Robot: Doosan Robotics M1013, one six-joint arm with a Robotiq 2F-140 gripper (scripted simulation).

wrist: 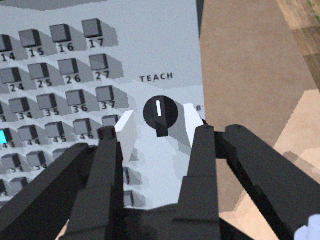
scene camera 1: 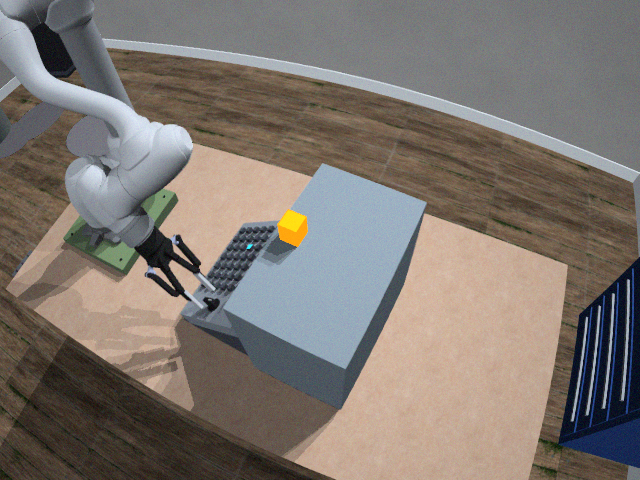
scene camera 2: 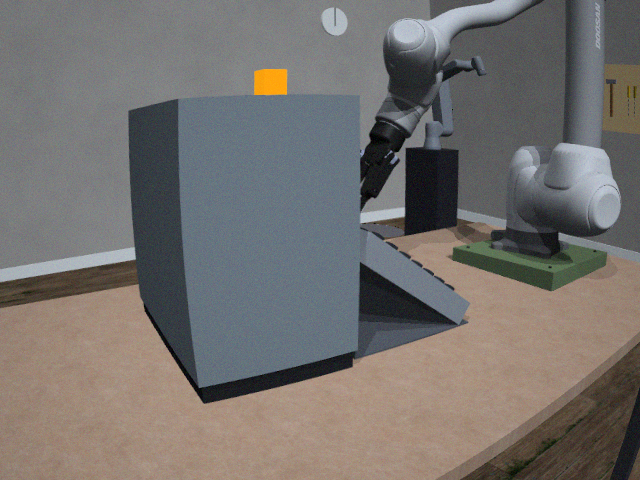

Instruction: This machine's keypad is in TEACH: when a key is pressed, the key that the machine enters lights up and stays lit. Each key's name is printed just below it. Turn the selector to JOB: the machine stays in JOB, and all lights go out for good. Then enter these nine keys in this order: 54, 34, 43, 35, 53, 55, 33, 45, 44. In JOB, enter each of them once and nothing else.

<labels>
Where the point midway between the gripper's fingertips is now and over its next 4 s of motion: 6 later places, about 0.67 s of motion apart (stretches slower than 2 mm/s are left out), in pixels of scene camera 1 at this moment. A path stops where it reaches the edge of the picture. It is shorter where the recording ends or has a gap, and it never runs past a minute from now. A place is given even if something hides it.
My gripper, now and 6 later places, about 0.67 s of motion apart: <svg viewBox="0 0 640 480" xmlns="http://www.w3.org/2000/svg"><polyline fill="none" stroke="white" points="206,298 208,300 211,303 212,303 206,298 203,285 222,259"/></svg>
</labels>
